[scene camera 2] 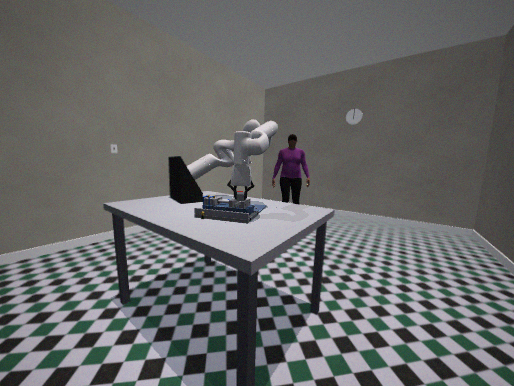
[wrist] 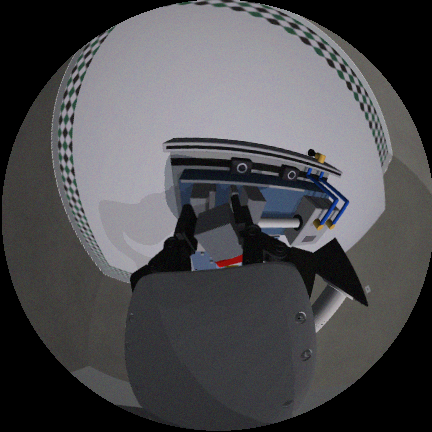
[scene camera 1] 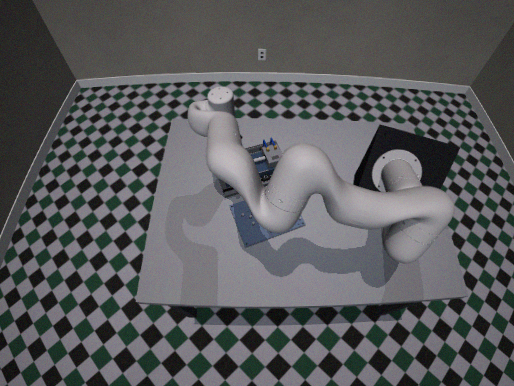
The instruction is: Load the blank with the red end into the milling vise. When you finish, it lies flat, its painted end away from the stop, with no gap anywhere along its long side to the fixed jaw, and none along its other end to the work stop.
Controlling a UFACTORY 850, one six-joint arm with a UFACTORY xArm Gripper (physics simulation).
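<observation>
My gripper [scene camera 2: 240, 195] [wrist: 213, 209] is shut on the grey blank [wrist: 220, 237], whose red end [scene camera 2: 240, 191] [wrist: 230, 261] faces the palm side in the wrist view. The blank looks skewed against the fingers and the jaws. The milling vise [scene camera 1: 260, 156] [scene camera 2: 225, 214] [wrist: 285, 200] is below. One grey jaw [wrist: 200, 196] is left of the blank's far end; the other jaw [wrist: 256, 202], by the screw rod [wrist: 280, 223], is to its right. Fingers and blank hide much of the space between the jaws. I cannot tell whether the blank touches them, nor make out the work stop. In scene view 1 the arm hides the gripper.
A blue plate [scene camera 1: 250, 227] [scene camera 2: 261, 206] [wrist: 202, 261] with small studs lies beside the vise on the grey table [scene camera 1: 320, 287] [scene camera 2: 165, 215]. Blue bent rods [wrist: 336, 207] with yellow ends are at the screw end. The black arm mount [scene camera 1: 432, 150] [scene camera 2: 182, 182] [wrist: 340, 270] stands beyond. A person [scene camera 2: 292, 162] stands behind.
</observation>
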